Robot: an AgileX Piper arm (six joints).
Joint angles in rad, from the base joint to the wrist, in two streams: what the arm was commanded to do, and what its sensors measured. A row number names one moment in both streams.
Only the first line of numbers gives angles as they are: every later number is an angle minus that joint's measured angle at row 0.
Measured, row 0: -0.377, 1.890, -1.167, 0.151, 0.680, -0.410
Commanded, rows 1 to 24: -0.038, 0.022, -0.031, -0.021, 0.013, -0.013; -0.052, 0.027, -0.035, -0.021, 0.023, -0.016; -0.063, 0.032, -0.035, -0.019, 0.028, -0.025; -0.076, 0.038, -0.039, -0.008, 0.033, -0.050; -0.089, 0.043, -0.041, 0.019, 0.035, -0.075; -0.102, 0.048, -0.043, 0.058, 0.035, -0.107; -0.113, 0.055, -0.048, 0.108, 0.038, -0.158; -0.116, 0.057, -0.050, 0.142, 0.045, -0.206; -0.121, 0.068, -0.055, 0.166, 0.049, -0.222; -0.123, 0.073, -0.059, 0.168, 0.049, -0.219; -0.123, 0.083, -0.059, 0.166, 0.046, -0.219; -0.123, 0.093, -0.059, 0.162, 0.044, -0.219; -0.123, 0.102, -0.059, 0.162, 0.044, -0.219; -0.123, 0.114, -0.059, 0.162, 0.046, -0.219; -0.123, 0.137, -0.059, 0.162, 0.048, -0.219; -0.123, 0.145, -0.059, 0.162, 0.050, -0.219; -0.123, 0.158, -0.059, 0.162, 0.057, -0.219; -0.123, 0.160, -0.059, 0.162, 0.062, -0.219; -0.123, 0.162, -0.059, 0.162, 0.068, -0.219; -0.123, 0.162, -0.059, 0.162, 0.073, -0.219; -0.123, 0.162, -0.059, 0.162, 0.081, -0.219; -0.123, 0.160, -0.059, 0.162, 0.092, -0.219; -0.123, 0.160, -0.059, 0.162, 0.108, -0.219; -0.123, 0.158, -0.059, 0.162, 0.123, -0.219
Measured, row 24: -0.118, 0.132, -0.067, 0.164, 0.055, -0.210
